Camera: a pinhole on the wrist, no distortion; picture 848 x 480 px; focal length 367.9 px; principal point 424.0 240.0 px. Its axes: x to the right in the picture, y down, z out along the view. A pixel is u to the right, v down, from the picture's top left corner.
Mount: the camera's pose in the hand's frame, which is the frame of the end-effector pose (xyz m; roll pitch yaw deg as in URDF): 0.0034 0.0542 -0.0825 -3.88 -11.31 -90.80
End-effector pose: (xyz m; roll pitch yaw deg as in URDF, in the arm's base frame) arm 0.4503 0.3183 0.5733 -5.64 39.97 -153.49
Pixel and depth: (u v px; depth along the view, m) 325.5 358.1 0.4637
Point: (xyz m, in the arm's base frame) 0.2759 -0.0972 0.6909
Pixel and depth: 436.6 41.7 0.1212
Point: 0.5029 0.2560 0.6333
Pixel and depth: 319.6 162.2 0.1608
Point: 0.4927 0.1861 0.6273
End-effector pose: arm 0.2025 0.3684 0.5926 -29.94 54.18 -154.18
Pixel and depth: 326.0 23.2 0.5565
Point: 0.3976 -0.0943 0.9597
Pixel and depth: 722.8 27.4 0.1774
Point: 0.1598 0.3257 0.7427
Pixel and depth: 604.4 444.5 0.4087
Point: -0.1253 0.0867 0.5784
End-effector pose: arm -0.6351 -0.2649 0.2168 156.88 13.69 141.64
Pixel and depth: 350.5 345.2 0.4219
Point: -0.5188 0.0491 -0.0107
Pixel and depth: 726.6 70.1 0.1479
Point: -0.5721 -0.3098 0.1360
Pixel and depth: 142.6 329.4 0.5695
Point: -0.3275 0.3721 0.0573
